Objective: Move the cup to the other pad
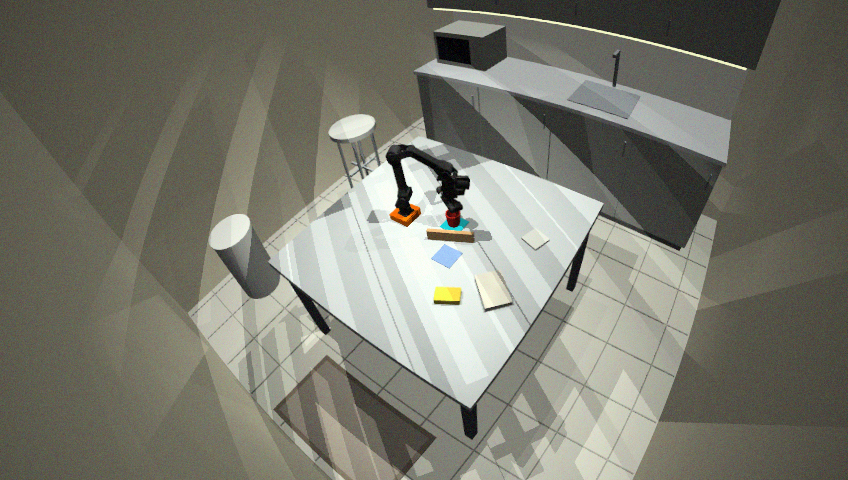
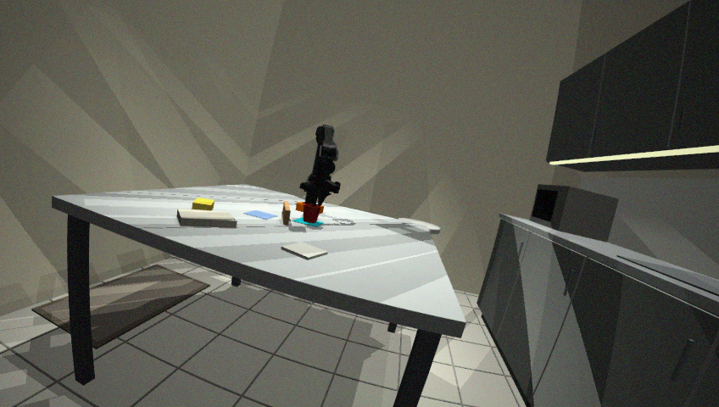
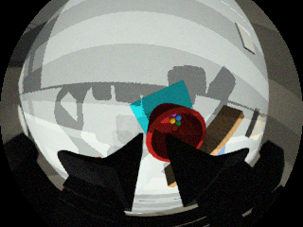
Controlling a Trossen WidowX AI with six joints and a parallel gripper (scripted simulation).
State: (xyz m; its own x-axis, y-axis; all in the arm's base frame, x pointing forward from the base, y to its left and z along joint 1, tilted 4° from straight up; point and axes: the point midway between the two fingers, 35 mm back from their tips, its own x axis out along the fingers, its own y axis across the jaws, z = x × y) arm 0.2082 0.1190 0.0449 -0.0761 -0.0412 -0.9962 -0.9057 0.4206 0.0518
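My gripper tip is now 30 mm short of the red cup, 10 mm to the left of it and 30 mm above it. Also, from my gripper tip: blue pad 140 mm ahead, 190 mm to the right, 80 mm below; cyan pad 30 mm ahead, 10 mm to the right, 80 mm below; white card 410 mm ahead, 150 mm to the left, 60 mm below.
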